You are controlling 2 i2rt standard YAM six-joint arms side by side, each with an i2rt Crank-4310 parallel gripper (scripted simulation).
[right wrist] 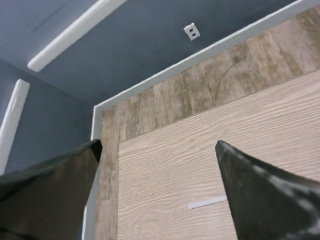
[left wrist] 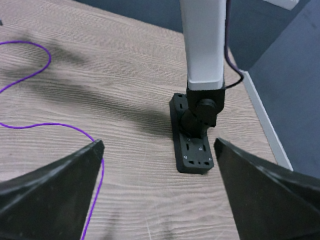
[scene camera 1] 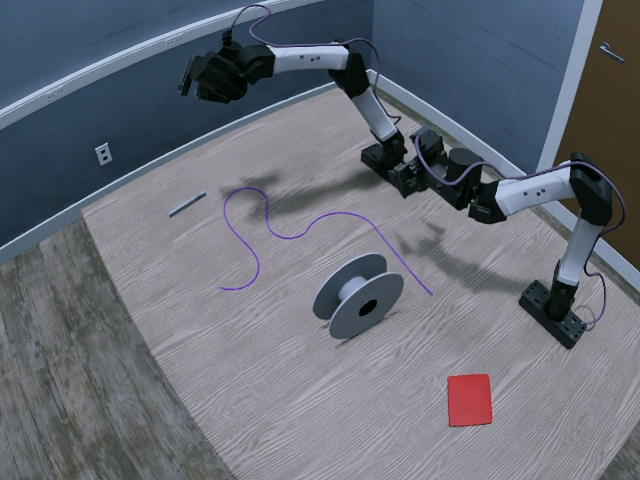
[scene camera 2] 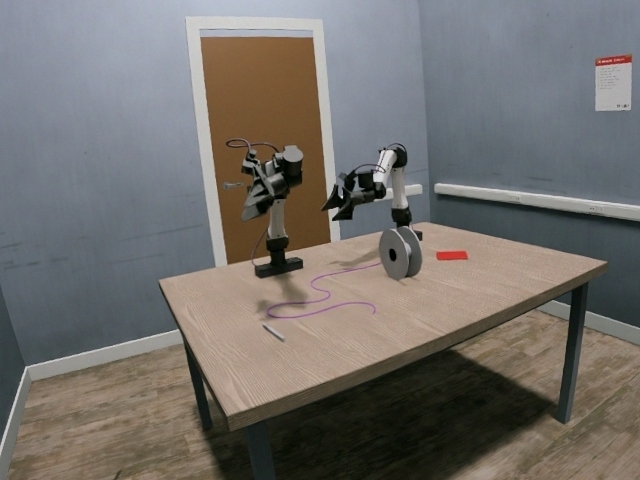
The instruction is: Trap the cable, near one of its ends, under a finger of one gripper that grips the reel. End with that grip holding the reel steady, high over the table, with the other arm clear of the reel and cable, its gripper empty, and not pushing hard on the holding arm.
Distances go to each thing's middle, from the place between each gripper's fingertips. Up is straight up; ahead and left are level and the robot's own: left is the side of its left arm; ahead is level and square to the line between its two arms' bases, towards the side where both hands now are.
My left gripper (scene camera 2: 326, 214) is now 25 cm short of the grey reel (scene camera 2: 400, 251), 16 cm to the right of it and 14 cm above it.
I see the grey reel 58 cm to the left of my right hand (scene camera 2: 243, 213), 25 cm below it and 7 cm behind it.
